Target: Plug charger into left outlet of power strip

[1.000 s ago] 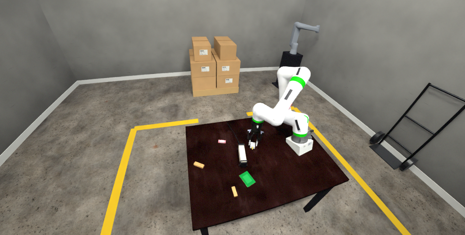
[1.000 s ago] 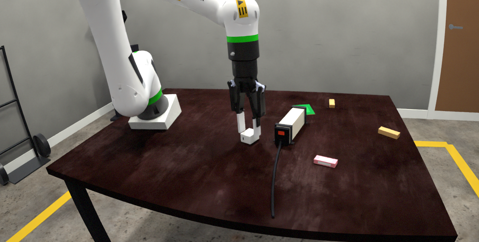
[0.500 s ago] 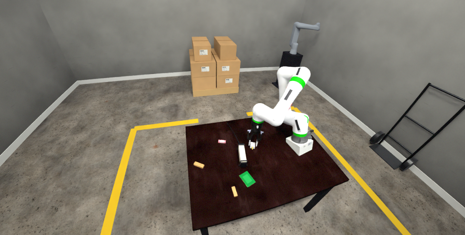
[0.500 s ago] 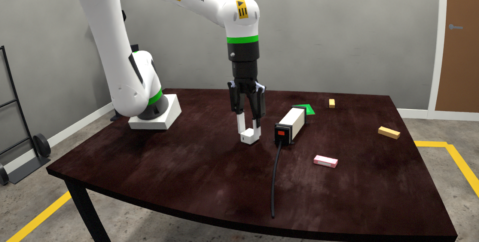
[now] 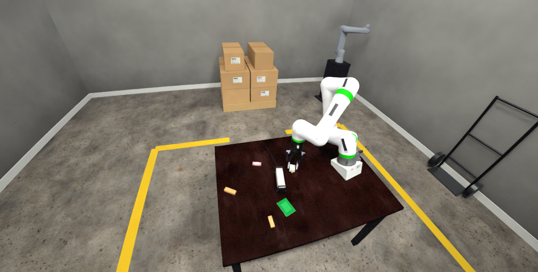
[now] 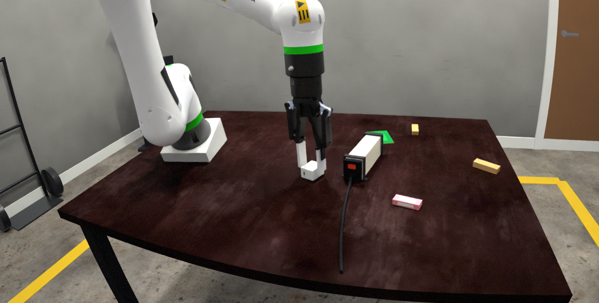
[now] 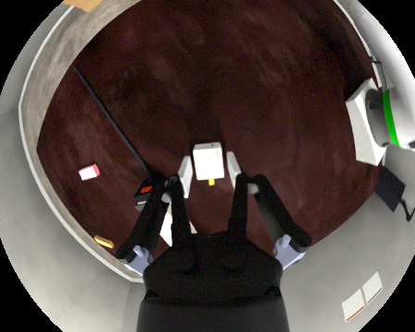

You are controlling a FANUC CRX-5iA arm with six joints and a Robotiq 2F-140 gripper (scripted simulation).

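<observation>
Now: the white charger 10 mm to the left of my hand and 40 mm below it. Round my hand: power strip (150 mm ahead, 60 mm to the left, 20 mm below); flat piece (180 mm ahead, 260 mm to the left, 50 mm below); red switch (110 mm ahead, 30 mm to the right, 10 mm below).
</observation>
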